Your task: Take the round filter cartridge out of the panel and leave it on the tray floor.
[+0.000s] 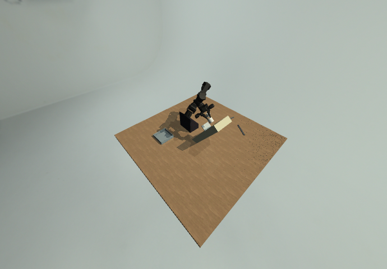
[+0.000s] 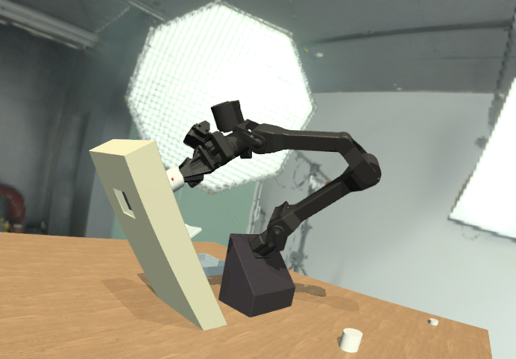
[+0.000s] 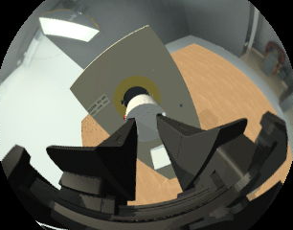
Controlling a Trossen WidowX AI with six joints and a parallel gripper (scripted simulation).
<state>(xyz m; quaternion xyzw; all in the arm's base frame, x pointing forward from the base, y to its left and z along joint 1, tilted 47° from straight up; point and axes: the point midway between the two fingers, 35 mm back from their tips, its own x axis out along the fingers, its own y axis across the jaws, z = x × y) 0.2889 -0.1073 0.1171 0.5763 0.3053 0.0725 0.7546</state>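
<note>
The grey-blue tray lies 360 mm behind my gripper tip, 300 mm to the right of it and 290 mm below it. Round my gripper tip: spare white cylinder: 310 mm behind, 310 mm to the left, 280 mm below; round grey filter cartridge: 10 mm ahead, 10 mm below.
</note>
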